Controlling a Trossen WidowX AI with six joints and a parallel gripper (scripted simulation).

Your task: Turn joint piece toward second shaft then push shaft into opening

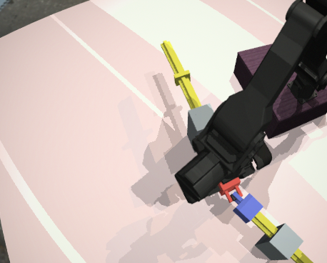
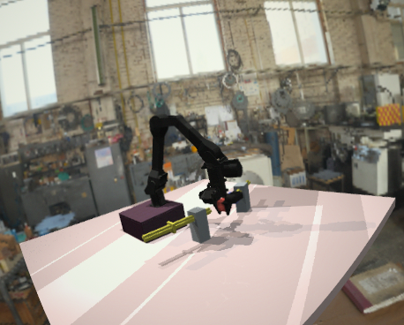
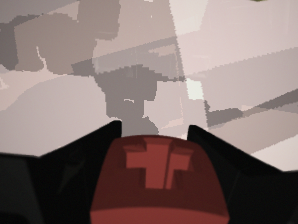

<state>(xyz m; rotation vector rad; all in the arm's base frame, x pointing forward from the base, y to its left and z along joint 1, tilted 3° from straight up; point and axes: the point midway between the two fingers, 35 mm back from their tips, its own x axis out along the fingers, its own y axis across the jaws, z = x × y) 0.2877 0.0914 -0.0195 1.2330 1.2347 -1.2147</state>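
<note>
My gripper tip is 1 cm to the right of the red forked joint piece and 4 cm below it.
</note>
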